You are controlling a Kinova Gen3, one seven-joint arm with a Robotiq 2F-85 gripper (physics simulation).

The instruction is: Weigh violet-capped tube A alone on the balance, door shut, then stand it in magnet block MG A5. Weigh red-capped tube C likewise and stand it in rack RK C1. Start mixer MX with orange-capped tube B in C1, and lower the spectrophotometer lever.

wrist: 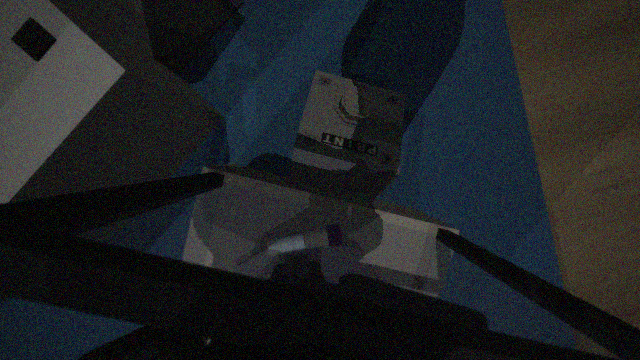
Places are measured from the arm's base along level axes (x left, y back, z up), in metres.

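Pixels of known places: gripper, between the fingertips: (298,269).
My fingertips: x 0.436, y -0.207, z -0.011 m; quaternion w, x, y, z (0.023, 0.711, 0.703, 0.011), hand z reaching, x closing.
Ahead of a thing's pixels: the offset from my fingertips to its top centre. "*": to the spot under its first point. Level surfaces: height alone.
The view is dim. The balance {* dx -0.025, dy +0.050, dz +0.051 m} (402,251) lies below me, and its grey front panel {* dx -0.100, dy +0.028, dz -0.024 m} (326,111) carries a PRINT label {* dx -0.076, dy +0.039, dz -0.013 m} (348,143). The violet-capped tube A (291,245) lies on its side on the balance pan, its violet cap (334,233) pointing right. Dark bars of the balance's enclosure {* dx -0.012, dy +0.097, dz +0.063 m} (528,281) cross the view in front of the pan. My gripper (297,273) shows only as a dark shape at the lower middle, just above the tube. It is shut and holds nothing. Tubes B and C, the rack, the magnet block and the mixer are out of view.
A white device {* dx -0.101, dy -0.091, dz +0.045 m} (58,103) with a black square {* dx -0.128, dy -0.095, dz +0.046 m} (33,38) on a dark base stands at the upper left. Another dark object {* dx -0.178, dy -0.071, dz -0.063 m} (192,31) is at the top. The blue mat {dz -0.090 m} (469,156) ends at the right on the wooden table {dz -0.093 m} (591,134).
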